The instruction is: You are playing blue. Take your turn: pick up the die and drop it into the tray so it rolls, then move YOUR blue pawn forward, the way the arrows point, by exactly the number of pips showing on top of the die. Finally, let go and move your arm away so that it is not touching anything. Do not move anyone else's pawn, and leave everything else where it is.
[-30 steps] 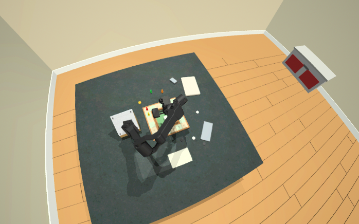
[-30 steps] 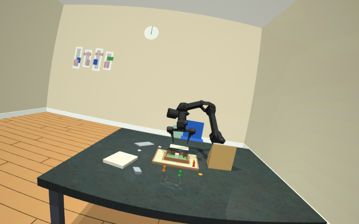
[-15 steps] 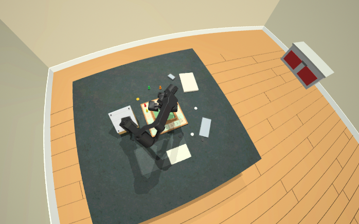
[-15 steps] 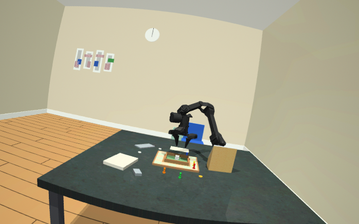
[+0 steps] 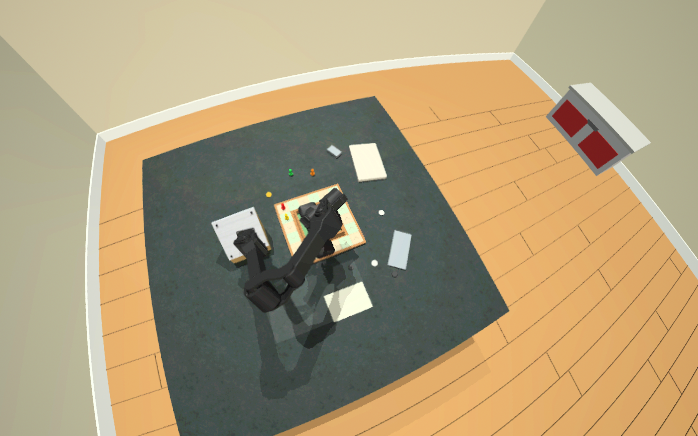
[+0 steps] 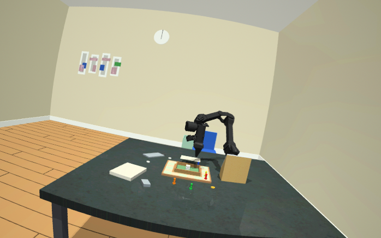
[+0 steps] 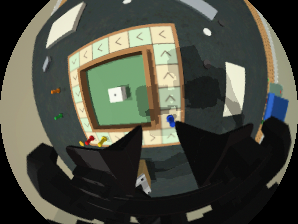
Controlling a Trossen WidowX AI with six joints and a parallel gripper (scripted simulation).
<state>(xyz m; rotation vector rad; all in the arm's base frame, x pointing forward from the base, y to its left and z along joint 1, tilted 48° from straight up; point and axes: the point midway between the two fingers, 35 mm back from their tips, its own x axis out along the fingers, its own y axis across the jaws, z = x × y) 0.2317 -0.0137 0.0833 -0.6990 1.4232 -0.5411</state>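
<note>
Now: gripper tip 6 cm above the blue pawn, 3 cm to the left of it and 2 cm past it. The rest, counted from my gripper tip: yellow pawn 14 cm to the left, 8 cm behind, 6 cm below; green tray 9 cm to the left, 8 cm below, 3 cm ahead; white die 7 cm to the left, 6 cm below, 4 cm ahead.
</note>
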